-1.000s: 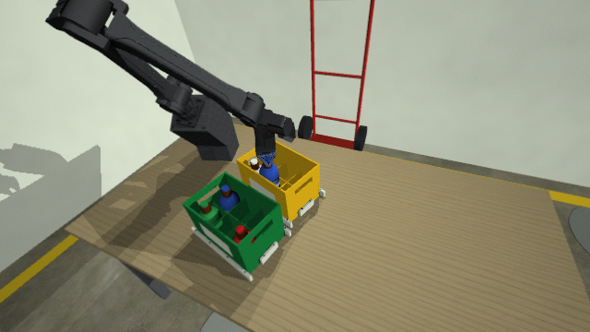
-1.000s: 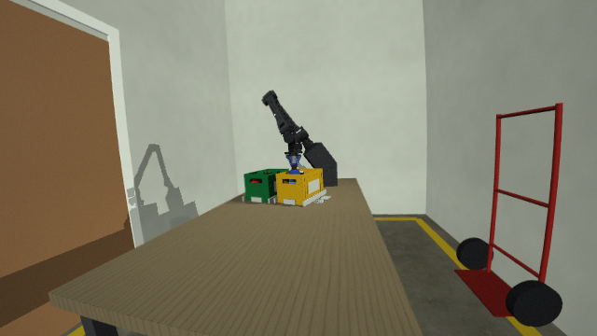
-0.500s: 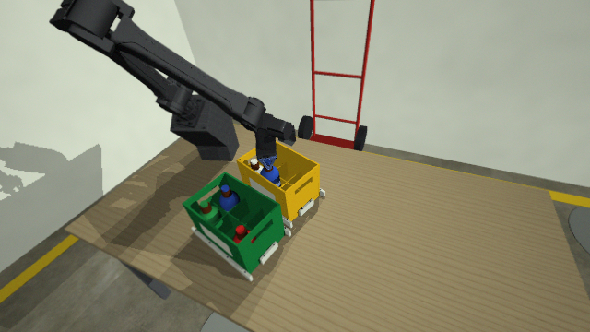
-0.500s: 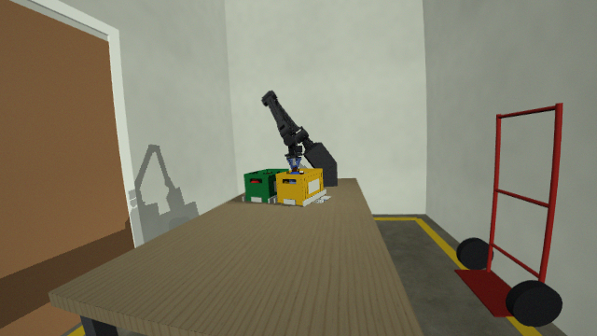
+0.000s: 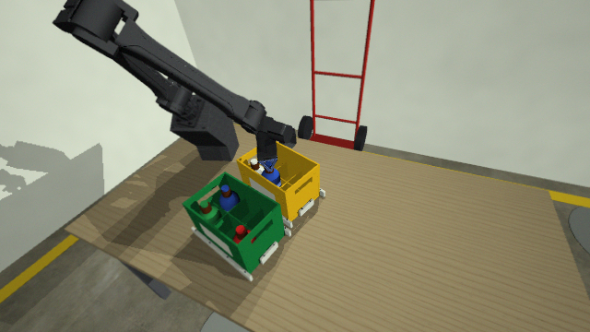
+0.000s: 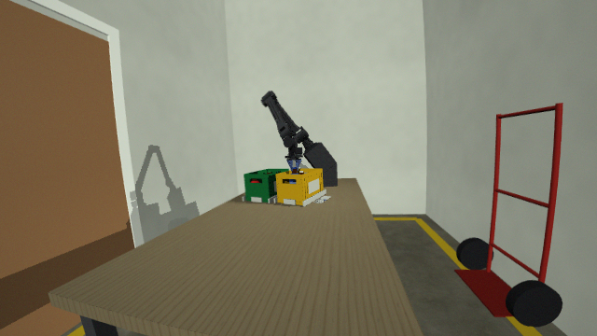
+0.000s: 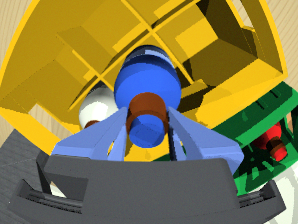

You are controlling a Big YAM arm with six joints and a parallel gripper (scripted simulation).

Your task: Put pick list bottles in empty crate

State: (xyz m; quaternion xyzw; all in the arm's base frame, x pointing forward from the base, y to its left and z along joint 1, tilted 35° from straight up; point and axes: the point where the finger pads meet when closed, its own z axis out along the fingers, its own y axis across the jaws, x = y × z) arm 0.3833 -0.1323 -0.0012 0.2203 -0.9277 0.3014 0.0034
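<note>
The yellow crate is 10 mm ahead of my hand, 40 mm to the left of it and 100 mm below it. The rest, counted from my hand: white-labelled bottle: 90 mm behind, 40 mm to the left, 100 mm below; green crate: 60 mm behind, 190 mm to the right, 100 mm below; pick list: 60 mm ahead, 170 mm to the left, 180 mm below.
</note>
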